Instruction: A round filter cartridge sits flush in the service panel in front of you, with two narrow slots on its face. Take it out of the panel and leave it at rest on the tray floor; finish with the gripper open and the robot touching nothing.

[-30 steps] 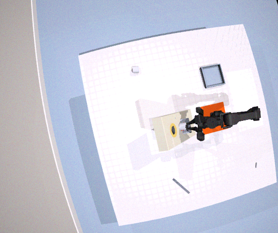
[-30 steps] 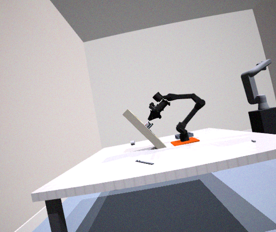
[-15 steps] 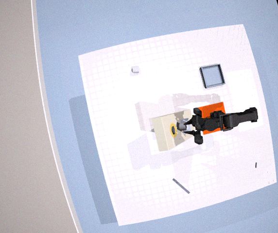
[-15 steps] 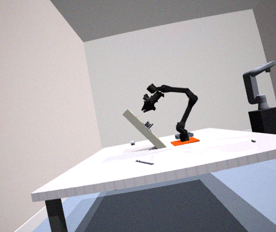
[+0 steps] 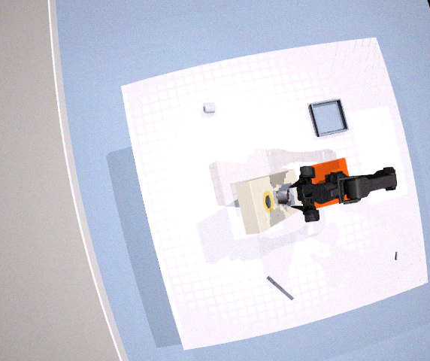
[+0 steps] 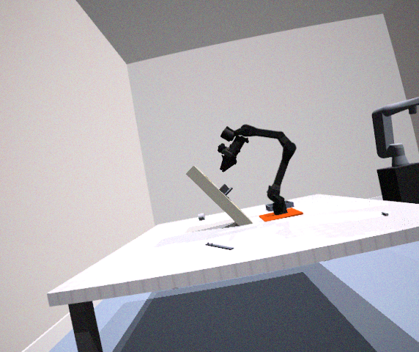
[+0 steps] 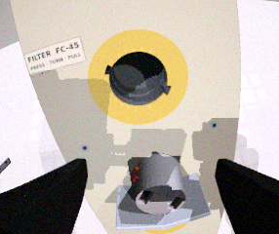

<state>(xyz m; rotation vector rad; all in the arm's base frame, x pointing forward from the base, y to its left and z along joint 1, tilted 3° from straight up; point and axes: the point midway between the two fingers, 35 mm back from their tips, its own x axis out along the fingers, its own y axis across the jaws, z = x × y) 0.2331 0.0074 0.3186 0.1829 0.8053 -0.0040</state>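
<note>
Now: the round filter cartridge 100 mm below my gripper tip. Also, from my gripper tip: tray 300 mm to the right, 300 mm behind, 280 mm below; then beige service panel 120 mm below, 40 mm ahead.
</note>
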